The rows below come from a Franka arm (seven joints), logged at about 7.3 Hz.
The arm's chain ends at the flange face. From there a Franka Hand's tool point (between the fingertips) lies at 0.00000 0.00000 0.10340 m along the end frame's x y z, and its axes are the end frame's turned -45 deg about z.
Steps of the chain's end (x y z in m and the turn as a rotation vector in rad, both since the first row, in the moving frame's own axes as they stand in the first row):
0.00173 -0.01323 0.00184 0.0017 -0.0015 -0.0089
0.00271 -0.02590 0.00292 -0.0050 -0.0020 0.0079
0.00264 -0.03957 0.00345 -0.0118 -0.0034 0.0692
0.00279 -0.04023 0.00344 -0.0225 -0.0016 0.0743
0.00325 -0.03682 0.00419 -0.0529 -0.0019 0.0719
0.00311 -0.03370 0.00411 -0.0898 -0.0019 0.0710
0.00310 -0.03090 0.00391 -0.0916 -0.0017 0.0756
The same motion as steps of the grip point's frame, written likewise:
0.01059 -0.00837 0.00184 0.0023 0.0001 -0.0089
0.01972 -0.01618 0.00292 -0.0021 -0.0049 0.0079
0.02872 -0.02554 0.00344 -0.0059 -0.0107 0.0692
0.02860 -0.02501 0.00341 -0.0148 -0.0170 0.0743
0.02420 -0.02016 0.00405 -0.0361 -0.0387 0.0719
0.01911 -0.01546 0.00369 -0.0622 -0.0648 0.0710
0.01699 -0.01336 0.00348 -0.0636 -0.0660 0.0756

